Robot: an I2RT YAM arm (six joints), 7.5 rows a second.
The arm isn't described. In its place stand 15 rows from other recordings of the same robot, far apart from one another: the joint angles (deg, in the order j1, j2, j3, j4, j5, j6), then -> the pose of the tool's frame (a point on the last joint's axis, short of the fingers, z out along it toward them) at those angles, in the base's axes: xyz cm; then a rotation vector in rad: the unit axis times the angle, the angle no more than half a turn.
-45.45, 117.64, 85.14, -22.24, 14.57, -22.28 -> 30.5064, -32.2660, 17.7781, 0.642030, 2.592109, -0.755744
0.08, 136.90, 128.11, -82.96, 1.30, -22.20 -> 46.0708, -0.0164, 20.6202, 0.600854, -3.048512, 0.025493
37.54, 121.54, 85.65, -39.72, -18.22, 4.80 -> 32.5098, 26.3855, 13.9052, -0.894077, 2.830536, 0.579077
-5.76, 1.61, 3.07, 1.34, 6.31, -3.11 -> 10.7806, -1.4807, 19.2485, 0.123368, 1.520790, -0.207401
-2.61, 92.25, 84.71, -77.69, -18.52, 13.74 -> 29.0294, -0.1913, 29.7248, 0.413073, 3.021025, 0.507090
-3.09, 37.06, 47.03, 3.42, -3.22, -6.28 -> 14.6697, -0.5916, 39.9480, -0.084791, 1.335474, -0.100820
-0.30, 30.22, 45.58, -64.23, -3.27, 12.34 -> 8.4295, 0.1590, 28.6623, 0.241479, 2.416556, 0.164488
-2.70, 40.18, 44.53, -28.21, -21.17, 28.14 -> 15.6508, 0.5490, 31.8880, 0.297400, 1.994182, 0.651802
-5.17, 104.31, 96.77, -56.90, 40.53, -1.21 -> 37.5980, -5.7247, 30.5475, 0.304304, 2.564432, -0.981159
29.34, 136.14, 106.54, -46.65, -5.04, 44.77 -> 41.6054, 23.7449, 12.1255, 0.385141, 2.960980, 0.321808
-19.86, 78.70, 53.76, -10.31, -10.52, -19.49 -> 28.8822, -9.7413, 26.0571, -0.096794, 2.178370, -0.190897
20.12, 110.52, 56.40, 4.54, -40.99, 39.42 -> 33.9530, 14.9254, 12.0611, 0.082241, 2.594896, 1.304596
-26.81, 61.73, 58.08, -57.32, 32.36, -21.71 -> 16.4362, -10.4410, 29.9298, 0.326890, 2.722828, -1.014293
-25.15, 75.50, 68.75, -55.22, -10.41, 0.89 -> 23.3996, -10.2754, 30.3653, 0.533223, 2.570896, 0.096103
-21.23, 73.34, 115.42, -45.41, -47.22, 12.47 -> 18.0934, -4.2257, 56.9439, -0.158772, 1.630584, 0.550941
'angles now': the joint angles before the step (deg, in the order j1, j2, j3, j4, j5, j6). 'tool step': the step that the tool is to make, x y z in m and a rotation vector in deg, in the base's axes. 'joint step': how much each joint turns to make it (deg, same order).
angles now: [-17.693 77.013 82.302 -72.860 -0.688 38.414]
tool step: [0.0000 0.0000 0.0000 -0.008 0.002 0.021]
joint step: [0.000 0.000 0.000 0.000 0.000 -0.023]
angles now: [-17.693 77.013 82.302 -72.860 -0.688 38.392]
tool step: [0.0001 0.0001 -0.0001 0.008 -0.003 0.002]
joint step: [0.030 0.006 -0.020 0.026 0.003 0.029]
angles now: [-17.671 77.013 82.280 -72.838 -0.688 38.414]
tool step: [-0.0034 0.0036 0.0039 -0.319 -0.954 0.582]
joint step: [0.583 -1.022 0.002 -0.019 0.019 -0.006]
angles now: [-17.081 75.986 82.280 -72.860 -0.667 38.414]
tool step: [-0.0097 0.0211 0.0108 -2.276 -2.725 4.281]
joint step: [4.728 -3.466 -0.405 0.152 1.555 -0.235]
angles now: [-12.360 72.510 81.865 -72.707 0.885 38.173]
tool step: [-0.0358 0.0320 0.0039 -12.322 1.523 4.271]
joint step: [10.130 -7.676 -3.752 -3.817 13.709 -0.384]
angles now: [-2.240 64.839 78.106 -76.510 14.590 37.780]
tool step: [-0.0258 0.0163 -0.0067 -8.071 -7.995 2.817]
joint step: [7.740 -9.017 -7.812 6.583 9.627 -0.017]
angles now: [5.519 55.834 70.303 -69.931 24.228 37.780]
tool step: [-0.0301 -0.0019 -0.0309 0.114 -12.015 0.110]
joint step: [0.802 -14.083 -14.864 12.841 1.301 -0.230]
